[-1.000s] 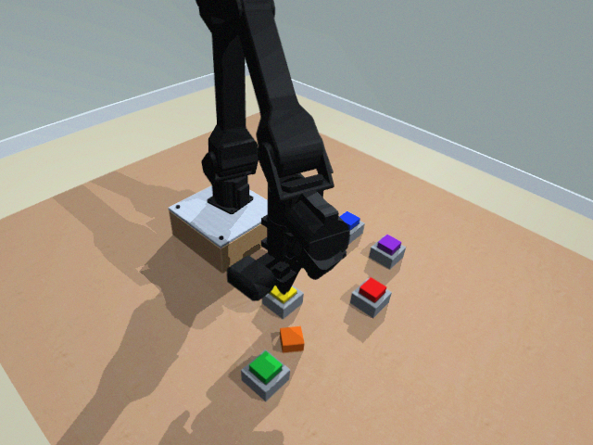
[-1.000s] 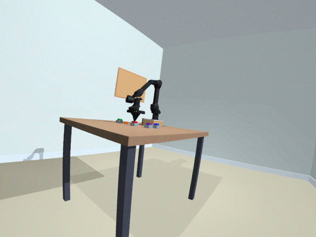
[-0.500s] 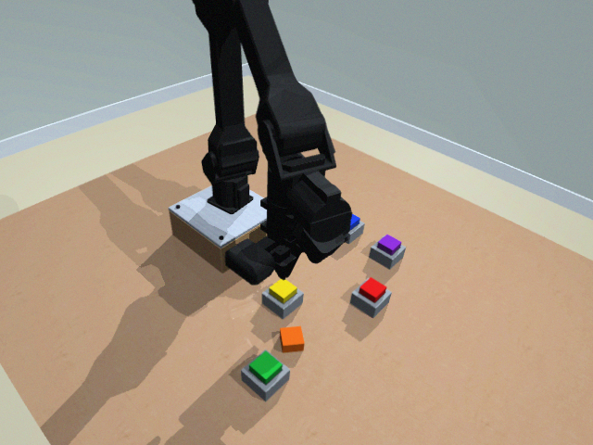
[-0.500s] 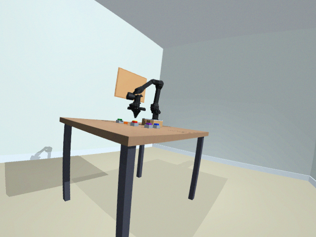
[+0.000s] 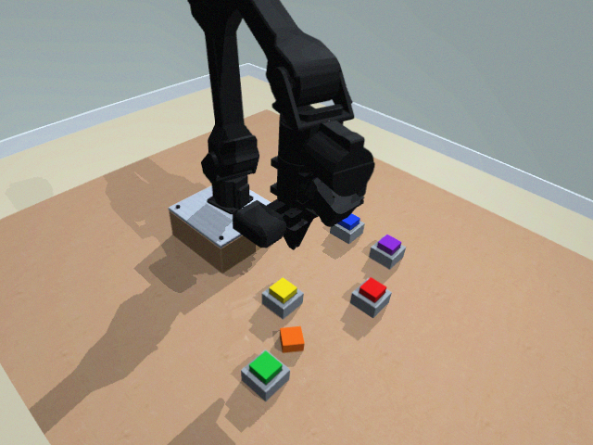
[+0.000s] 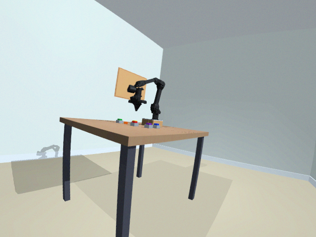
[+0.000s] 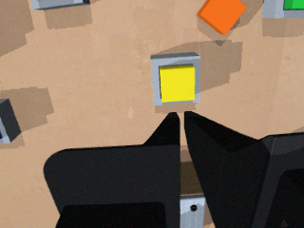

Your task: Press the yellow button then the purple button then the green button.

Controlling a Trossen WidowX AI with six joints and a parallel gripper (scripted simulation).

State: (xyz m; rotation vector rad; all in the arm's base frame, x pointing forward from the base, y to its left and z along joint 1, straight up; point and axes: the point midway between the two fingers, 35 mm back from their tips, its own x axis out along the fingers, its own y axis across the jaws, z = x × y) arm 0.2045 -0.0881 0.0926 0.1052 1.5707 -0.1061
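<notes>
Now: the purple button 200 mm to the left of my gripper tip, 90 mm below it and 80 mm ahead of it. The rest, counted from my gripper tip: orange block (110 mm below, 60 mm to the right, 50 mm ahead); then red button (110 mm ahead, 90 mm below, 80 mm to the left); then yellow button (90 mm below, 10 mm to the right, 10 mm behind).
</notes>
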